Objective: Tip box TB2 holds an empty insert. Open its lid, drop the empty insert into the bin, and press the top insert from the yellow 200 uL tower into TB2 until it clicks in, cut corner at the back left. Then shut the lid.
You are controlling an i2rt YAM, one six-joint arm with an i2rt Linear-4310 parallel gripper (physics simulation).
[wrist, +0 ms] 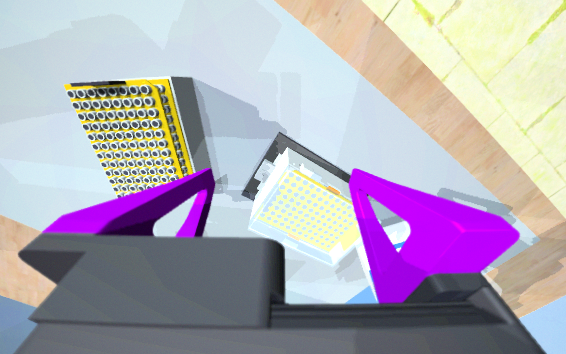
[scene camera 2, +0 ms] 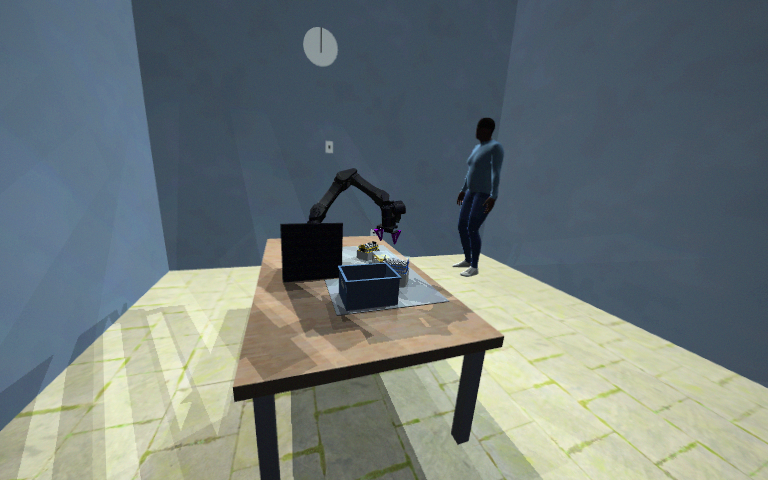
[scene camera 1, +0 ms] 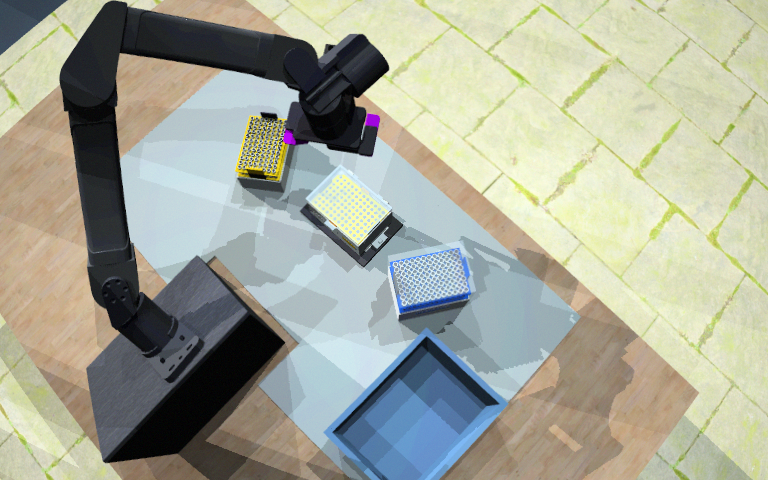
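Observation:
The tip box TB2 (scene camera 1: 348, 209) (wrist: 310, 212) is in the middle of the mat in a dark holder. Its clear lid lies over a yellow insert with rows of holes and no visible tips. The yellow tower (scene camera 1: 261, 147) (scene camera 2: 368, 249) (wrist: 125, 135) stands left of it in scene camera 1, with tips in its top insert. The blue bin (scene camera 1: 378, 383) (scene camera 2: 369, 291) is at the near end of the mat. My gripper (scene camera 1: 331, 129) (scene camera 2: 387, 238) (wrist: 282, 176) is open and empty, above and between the tower and TB2. The insert's cut corner is not clear.
A blue tip box (scene camera 1: 431, 280) with a clear cover stands between TB2 and the bin. The arm's base sits on a dark block (scene camera 1: 169, 316) (scene camera 2: 311, 251) beside the grey mat (scene camera 1: 186, 192). A person (scene camera 2: 481, 181) stands beyond the table at the right.

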